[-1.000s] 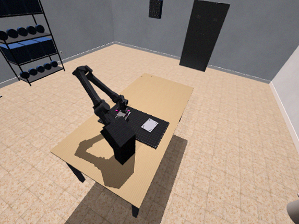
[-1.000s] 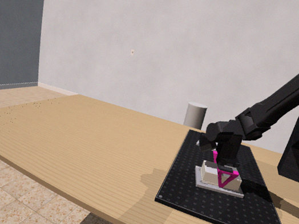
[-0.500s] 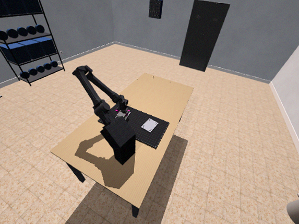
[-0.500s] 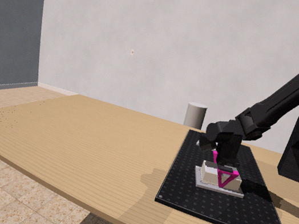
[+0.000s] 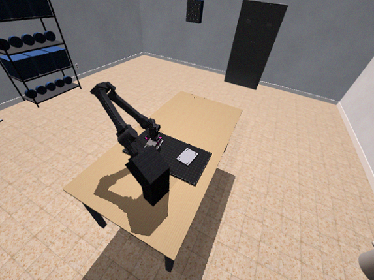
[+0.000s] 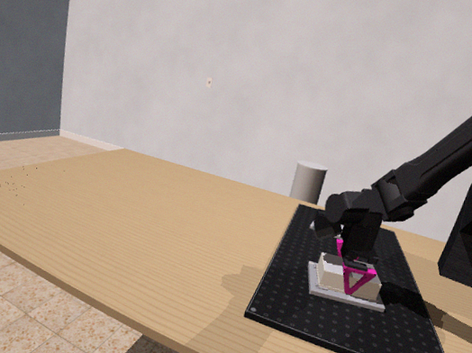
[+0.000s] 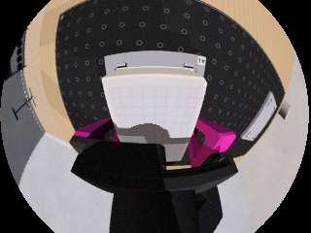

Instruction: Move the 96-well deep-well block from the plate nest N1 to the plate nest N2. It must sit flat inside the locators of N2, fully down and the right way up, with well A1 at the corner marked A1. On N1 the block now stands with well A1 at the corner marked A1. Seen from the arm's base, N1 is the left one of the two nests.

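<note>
Now: the white deep-well block 10 mm above my hand.
</note>
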